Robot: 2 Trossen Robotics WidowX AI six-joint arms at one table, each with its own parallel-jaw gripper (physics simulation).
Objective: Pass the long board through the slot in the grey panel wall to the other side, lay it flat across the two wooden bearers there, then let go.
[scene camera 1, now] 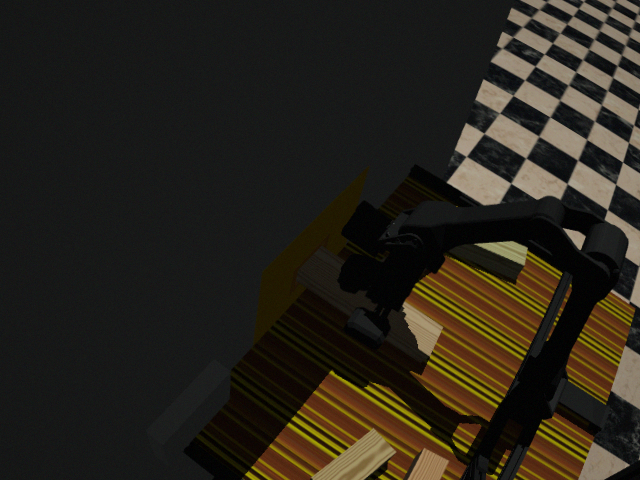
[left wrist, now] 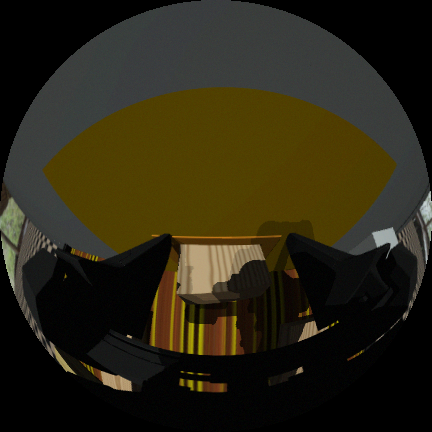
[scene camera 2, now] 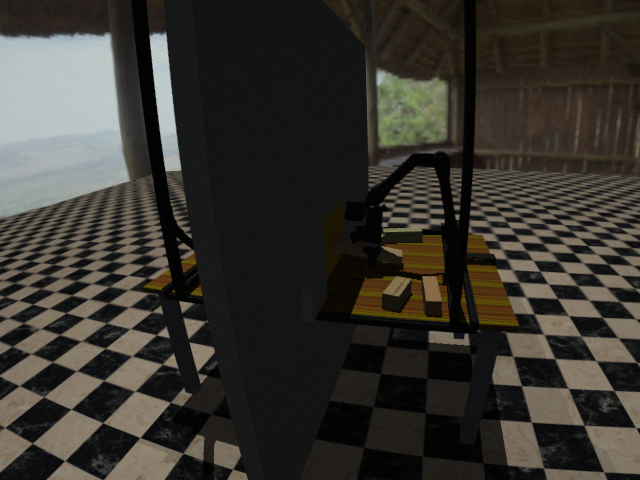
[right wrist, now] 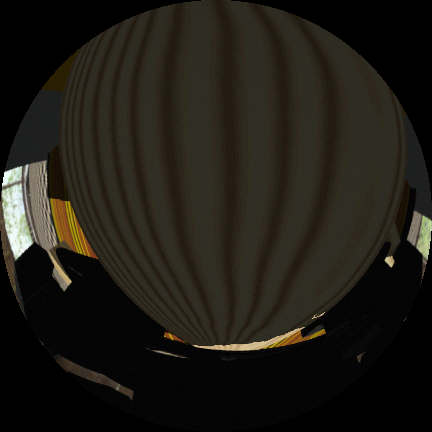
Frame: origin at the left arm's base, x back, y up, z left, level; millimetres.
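Seen in the pictures: left gripper, between the fingertips: (left wrist: 230, 239); right gripper, between the fingertips: (scene camera 2: 370, 264); right arm's base, origin of its link: (scene camera 1: 524, 408) (right wrist: 212, 358).
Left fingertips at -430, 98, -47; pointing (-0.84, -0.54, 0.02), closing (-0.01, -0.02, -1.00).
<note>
Pixels of each thing's top centre, then the offset from my left fingertips to it, as dx, dy, dz. "*": a spot on its surface instead.
- partly, a spot on its surface: (left wrist: 308, 332) * +103, -79, -106
- pale block, centre of its top: (scene camera 1: 488, 240) (scene camera 2: 402, 229) -273, -70, +314
The long board (scene camera 1: 424, 326) (scene camera 2: 391, 254) (left wrist: 220, 265) (right wrist: 230, 175) passes through the slot in the yellow-faced part (scene camera 1: 281, 268) (scene camera 2: 334, 222) (left wrist: 215, 160) of the grey panel wall (scene camera 1: 155, 180) (scene camera 2: 273, 155) (left wrist: 215, 45). My right gripper (scene camera 1: 381, 305) (scene camera 2: 374, 252) is shut on the board on its side; the board hides its fingertips in the right wrist view. On the other side, the board's end sticks out of the slot above the striped table. My left gripper (left wrist: 230, 239) is open, with its fingers on either side of that end. Wooden pieces, perhaps the bearers, show partly (left wrist: 308, 332) (left wrist: 116, 381).
On the right arm's side, two wooden blocks (scene camera 1: 356, 457) (scene camera 2: 397, 294), (scene camera 1: 428, 466) (scene camera 2: 432, 295) lie near the table edge, and a pale block (scene camera 1: 511, 255) (scene camera 2: 403, 236) lies beyond the board. A grey block (scene camera 1: 193, 400) (scene camera 2: 308, 304) (left wrist: 385, 237) juts from the wall.
</note>
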